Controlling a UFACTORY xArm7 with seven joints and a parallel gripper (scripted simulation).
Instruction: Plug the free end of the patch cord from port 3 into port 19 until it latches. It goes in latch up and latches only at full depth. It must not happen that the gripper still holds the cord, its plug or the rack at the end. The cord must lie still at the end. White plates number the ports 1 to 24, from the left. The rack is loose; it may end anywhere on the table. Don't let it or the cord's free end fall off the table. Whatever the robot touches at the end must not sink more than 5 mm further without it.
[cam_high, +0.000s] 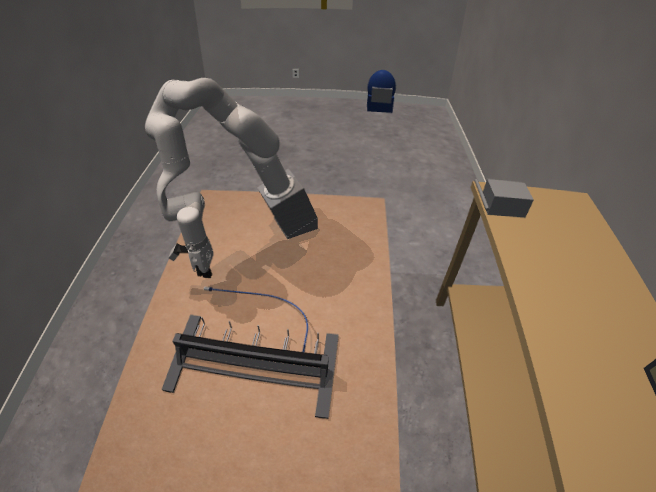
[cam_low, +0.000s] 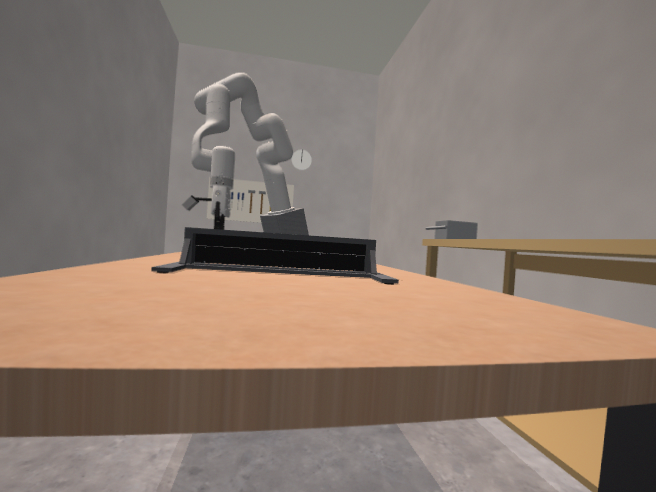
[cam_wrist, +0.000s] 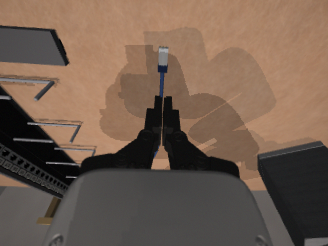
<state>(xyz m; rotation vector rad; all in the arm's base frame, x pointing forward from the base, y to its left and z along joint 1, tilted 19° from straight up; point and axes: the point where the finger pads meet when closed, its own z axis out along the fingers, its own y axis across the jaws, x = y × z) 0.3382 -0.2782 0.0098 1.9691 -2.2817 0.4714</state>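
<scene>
Now: hand 90 mm above the cord end and 20 mm to the left of it.
</scene>
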